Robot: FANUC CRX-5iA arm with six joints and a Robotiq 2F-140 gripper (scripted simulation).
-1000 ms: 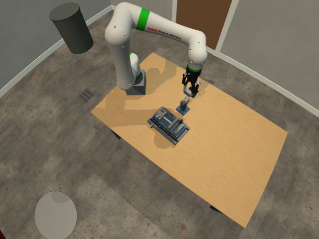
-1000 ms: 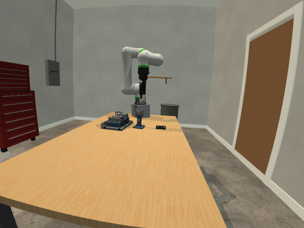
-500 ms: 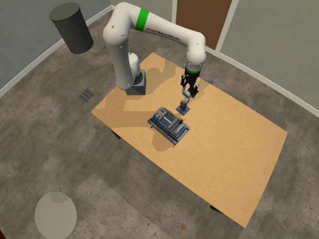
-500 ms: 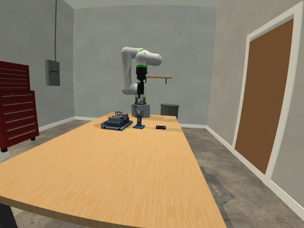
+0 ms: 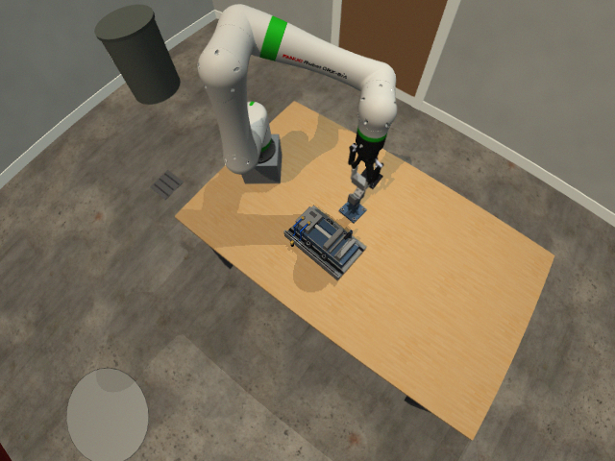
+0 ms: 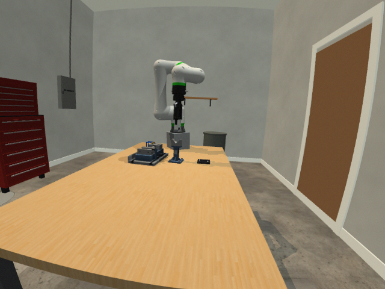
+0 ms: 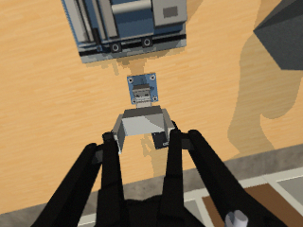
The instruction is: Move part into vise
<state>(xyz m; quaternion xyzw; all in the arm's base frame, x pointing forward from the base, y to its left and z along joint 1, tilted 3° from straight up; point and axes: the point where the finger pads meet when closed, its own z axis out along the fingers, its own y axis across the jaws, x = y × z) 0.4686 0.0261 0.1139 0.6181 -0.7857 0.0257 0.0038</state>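
The part lies 1 cm to the left of my hand and 3 cm below it. From my hand the other things lie so: white cylinder rod (5 cm behind, 19 cm to the right, 18 cm below); then work stop (5 cm ahead, 16 cm to the right, 17 cm below); then moving jaw (20 cm to the right, 18 cm below).
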